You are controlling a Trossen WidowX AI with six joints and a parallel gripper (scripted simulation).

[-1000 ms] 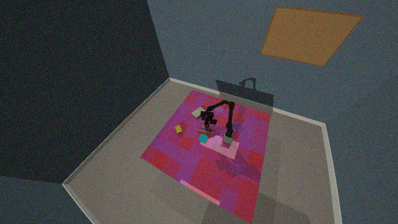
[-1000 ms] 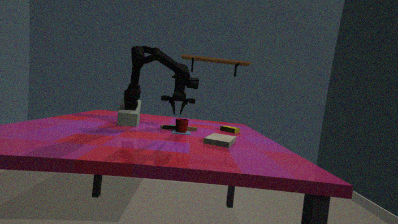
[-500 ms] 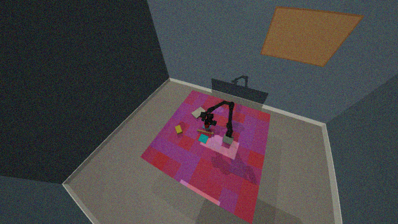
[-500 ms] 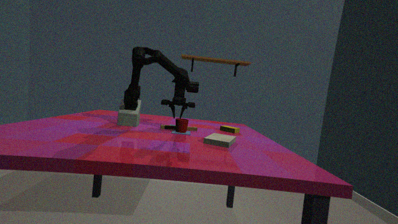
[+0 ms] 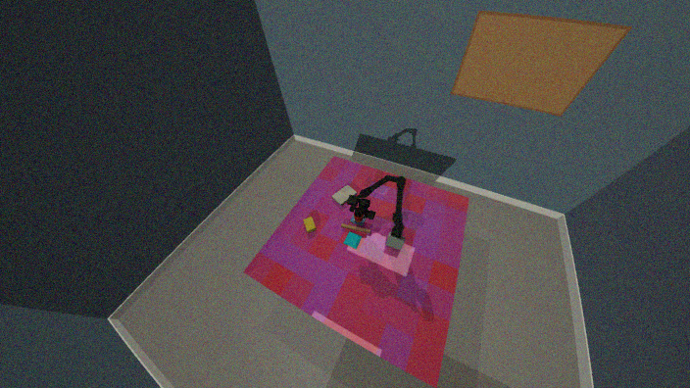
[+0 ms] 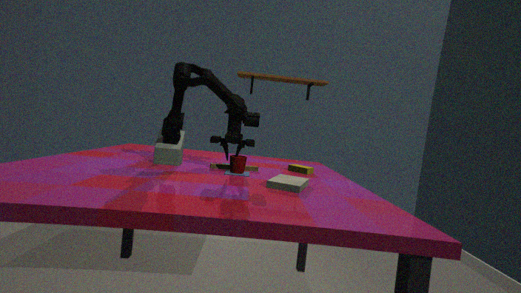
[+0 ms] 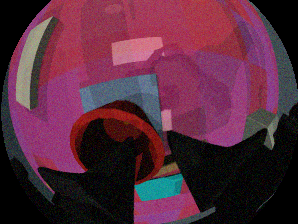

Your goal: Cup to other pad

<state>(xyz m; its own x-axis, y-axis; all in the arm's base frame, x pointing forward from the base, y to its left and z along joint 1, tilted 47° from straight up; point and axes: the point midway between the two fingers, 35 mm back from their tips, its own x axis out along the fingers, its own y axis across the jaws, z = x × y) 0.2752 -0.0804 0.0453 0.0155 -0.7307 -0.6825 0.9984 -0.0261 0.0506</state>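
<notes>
The red cup is 3 cm ahead of my gripper tip and 1 cm below it. From my gripper tip the other things lie so: blue pad: 3 cm ahead, 1 cm to the right, 6 cm below; then tan bar: 2 cm ahead, 9 cm to the left, 5 cm below; then teal pad: 18 cm to the left, 6 cm below.
</notes>
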